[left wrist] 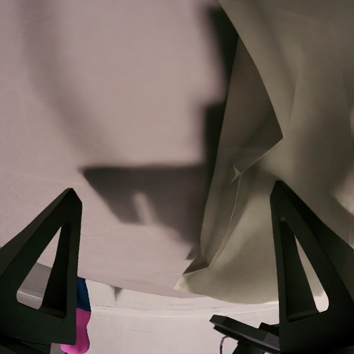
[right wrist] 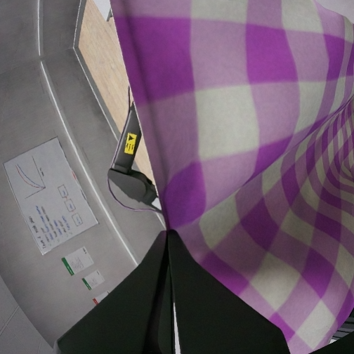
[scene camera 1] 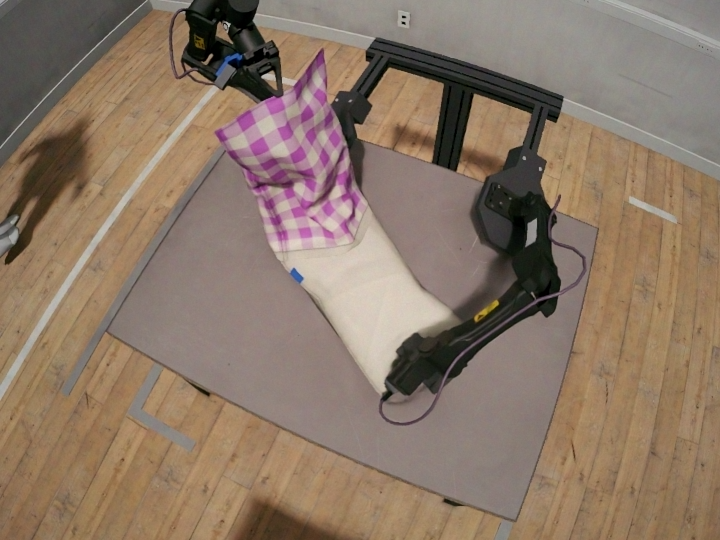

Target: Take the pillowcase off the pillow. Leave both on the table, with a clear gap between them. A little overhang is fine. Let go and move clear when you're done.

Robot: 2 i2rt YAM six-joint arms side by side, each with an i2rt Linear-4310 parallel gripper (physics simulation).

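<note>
The cream pillow (scene camera 1: 372, 284) (left wrist: 240, 282) lies diagonally on the table (scene camera 1: 203, 325) (left wrist: 140, 75), its upper part inside the purple-and-white checked pillowcase (scene camera 1: 302, 156) (right wrist: 280, 120). The pillowcase's far part is lifted at the table's upper left edge. A blue tag (scene camera 1: 297, 275) shows on the side, just below its hem. My right gripper (scene camera 1: 280, 93) (right wrist: 169, 239) is shut on the pillowcase's raised edge. My left gripper (scene camera 1: 386, 396) (left wrist: 170, 193) is open at the pillow's lower end. In the left wrist view its right finger overlaps the creased pillow; contact cannot be told.
The left arm (scene camera 1: 494, 322) reaches across the lower right of the pillow. A black frame (scene camera 1: 465, 75) stands behind the table, with the left arm's base (scene camera 1: 503, 217) at its right. The wooden floor (scene camera 1: 75, 418) surrounds the table.
</note>
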